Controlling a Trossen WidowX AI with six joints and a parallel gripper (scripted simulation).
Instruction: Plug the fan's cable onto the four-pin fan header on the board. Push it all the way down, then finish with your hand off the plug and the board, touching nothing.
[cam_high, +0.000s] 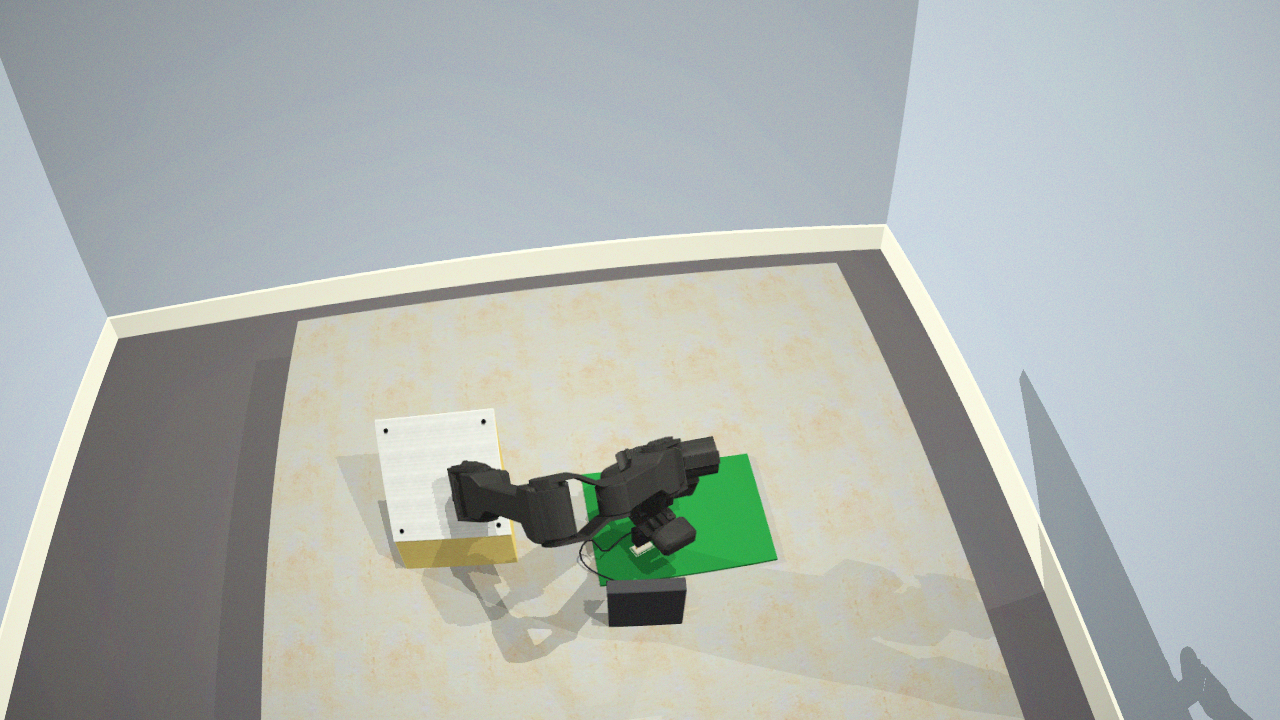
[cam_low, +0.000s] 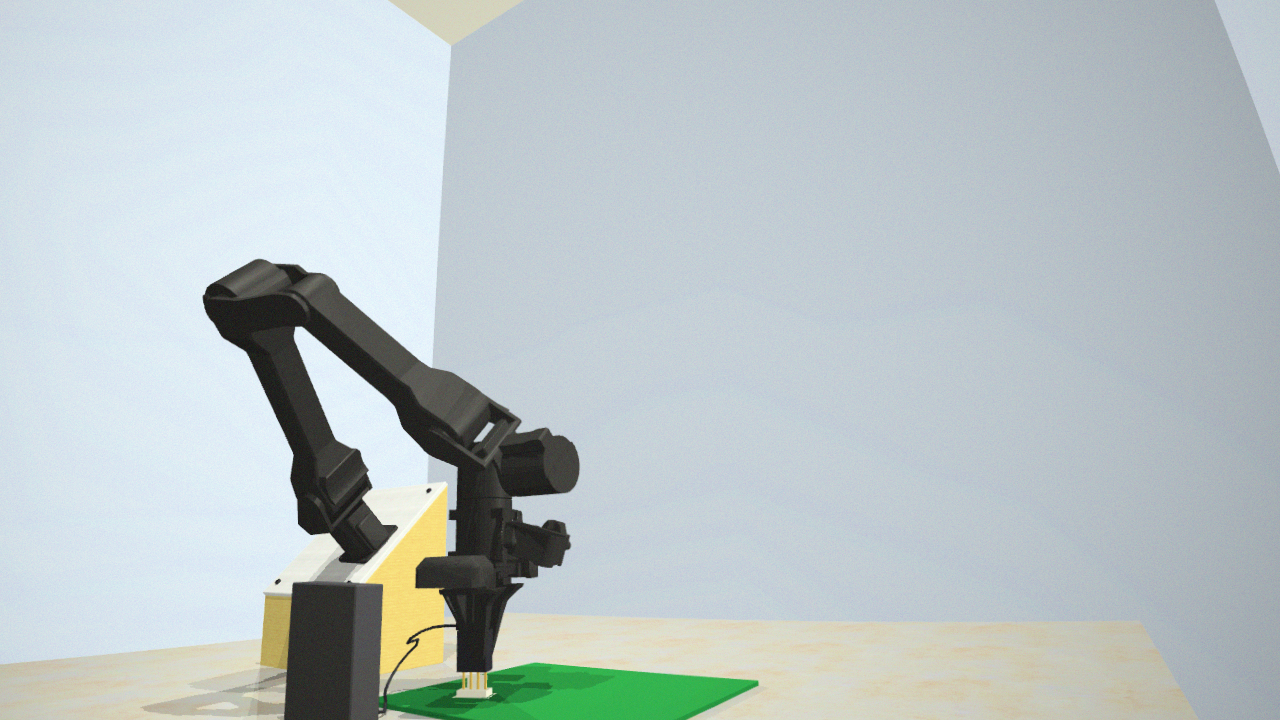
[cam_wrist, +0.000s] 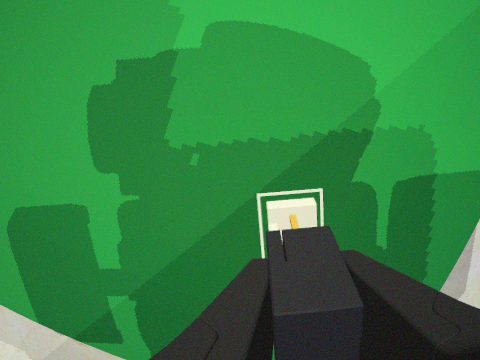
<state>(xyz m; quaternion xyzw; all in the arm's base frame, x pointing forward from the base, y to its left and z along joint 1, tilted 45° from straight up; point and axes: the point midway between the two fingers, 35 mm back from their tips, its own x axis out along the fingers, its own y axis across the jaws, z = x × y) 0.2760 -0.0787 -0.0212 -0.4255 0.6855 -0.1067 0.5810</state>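
Now: gripper tip 4 cm above the white four-pin header and 1 cm past it. Round my gripper tip: fan box (14 cm to the right, 2 cm behind, 2 cm above); then green board (6 cm ahead, 5 cm to the left, 5 cm below); then dark fan plug (1 cm behind, 1 cm above).
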